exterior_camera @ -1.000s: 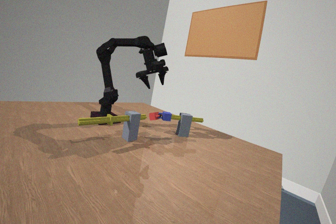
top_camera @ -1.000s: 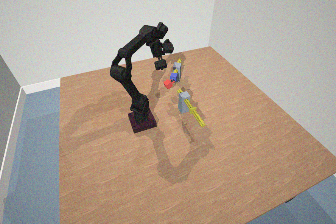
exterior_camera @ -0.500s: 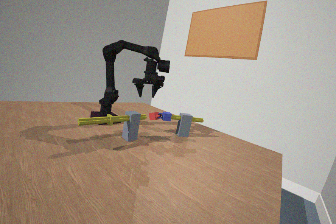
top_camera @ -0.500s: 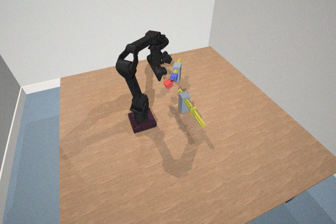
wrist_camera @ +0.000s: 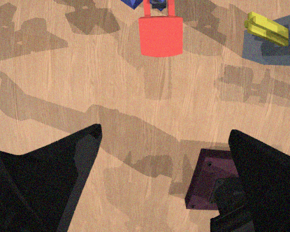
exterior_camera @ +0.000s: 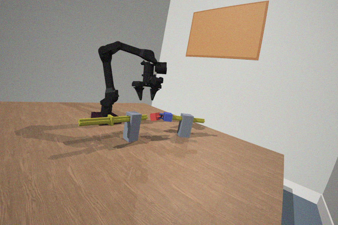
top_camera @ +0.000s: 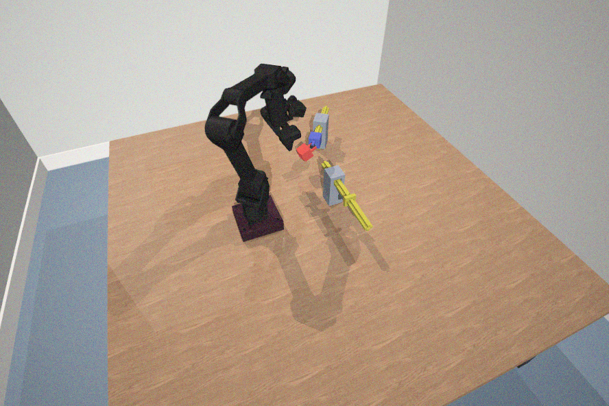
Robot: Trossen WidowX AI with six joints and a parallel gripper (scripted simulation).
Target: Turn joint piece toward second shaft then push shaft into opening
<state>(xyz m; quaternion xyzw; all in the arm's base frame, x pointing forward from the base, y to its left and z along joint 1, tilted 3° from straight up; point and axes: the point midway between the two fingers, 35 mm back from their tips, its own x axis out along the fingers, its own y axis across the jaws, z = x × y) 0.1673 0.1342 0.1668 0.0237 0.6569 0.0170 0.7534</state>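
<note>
My gripper tip is now 80 mm short of the red joint piece, 70 mm above it and 10 mm to the right of it.
</note>
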